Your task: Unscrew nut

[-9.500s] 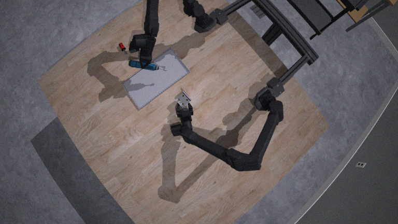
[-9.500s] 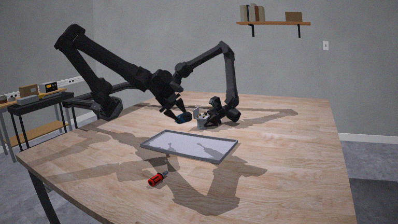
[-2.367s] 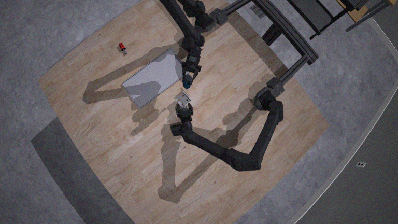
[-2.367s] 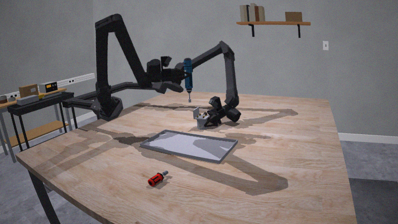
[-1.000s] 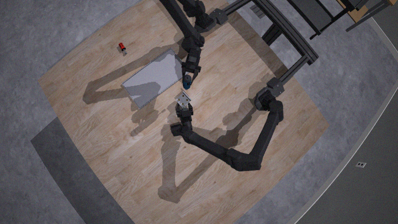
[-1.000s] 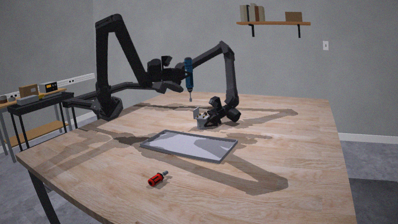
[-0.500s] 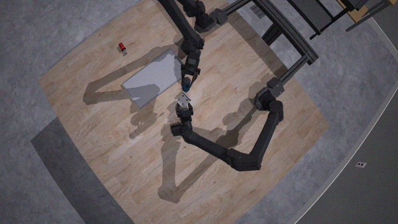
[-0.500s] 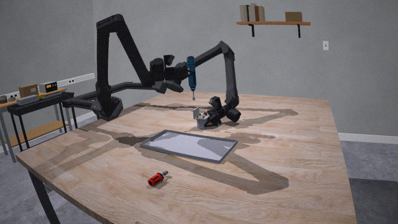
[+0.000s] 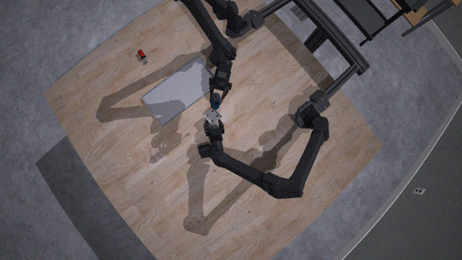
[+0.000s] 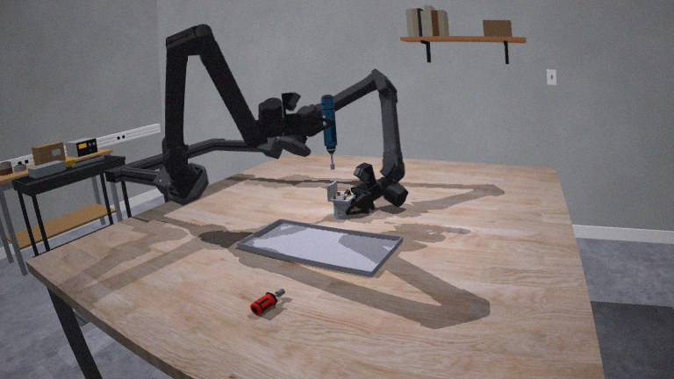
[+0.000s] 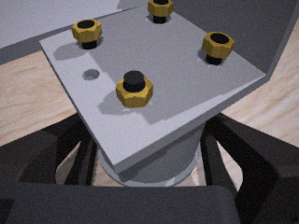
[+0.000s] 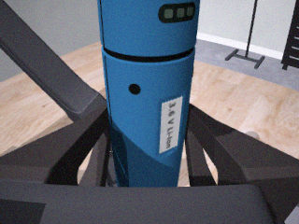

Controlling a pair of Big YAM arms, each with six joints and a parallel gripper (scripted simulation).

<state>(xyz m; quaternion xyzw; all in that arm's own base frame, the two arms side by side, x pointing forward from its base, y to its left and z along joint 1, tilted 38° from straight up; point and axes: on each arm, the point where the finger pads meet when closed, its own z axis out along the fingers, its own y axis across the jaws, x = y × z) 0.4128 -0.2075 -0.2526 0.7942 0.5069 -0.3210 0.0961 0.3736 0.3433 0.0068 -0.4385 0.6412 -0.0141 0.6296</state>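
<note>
Right now my left hand is 10 mm below the joint module. From my left hand the other things lie so: driver tip 160 mm above, 20 mm behind, 10 mm to the right; then grey bracket plate 50 mm above; then nut 50 mm above, 20 mm to the left, 10 mm ahead.
</note>
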